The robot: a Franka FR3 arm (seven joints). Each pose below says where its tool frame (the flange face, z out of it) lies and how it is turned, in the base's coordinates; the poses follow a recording.
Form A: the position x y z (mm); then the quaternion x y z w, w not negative.
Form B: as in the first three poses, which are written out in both.
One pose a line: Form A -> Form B
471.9 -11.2 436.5 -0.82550 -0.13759 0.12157 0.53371 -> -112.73 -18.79 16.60 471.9 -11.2 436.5
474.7 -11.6 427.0 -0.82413 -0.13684 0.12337 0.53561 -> -112.45 -18.67 16.83 474.7 -11.6 427.0
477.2 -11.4 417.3 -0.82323 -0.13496 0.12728 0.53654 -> -112.29 -18.41 17.36 477.2 -11.4 417.3
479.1 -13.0 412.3 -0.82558 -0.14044 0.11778 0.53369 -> -112.74 -19.18 16.08 479.1 -13.0 412.3
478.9 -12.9 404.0 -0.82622 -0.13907 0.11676 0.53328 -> -112.85 -19.00 15.95 478.9 -12.9 404.0
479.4 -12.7 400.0 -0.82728 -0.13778 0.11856 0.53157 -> -113.08 -18.83 16.21 479.4 -12.7 400.0
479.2 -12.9 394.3 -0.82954 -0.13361 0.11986 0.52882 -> -113.52 -18.28 16.40 479.2 -12.9 394.3
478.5 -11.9 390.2 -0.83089 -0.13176 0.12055 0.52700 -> -113.80 -18.05 16.51 478.5 -11.9 390.2
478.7 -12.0 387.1 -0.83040 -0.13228 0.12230 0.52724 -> -113.72 -18.11 16.75 478.7 -12.0 387.1
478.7 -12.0 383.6 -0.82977 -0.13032 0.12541 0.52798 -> -113.59 -17.84 17.17 478.7 -12.0 383.6
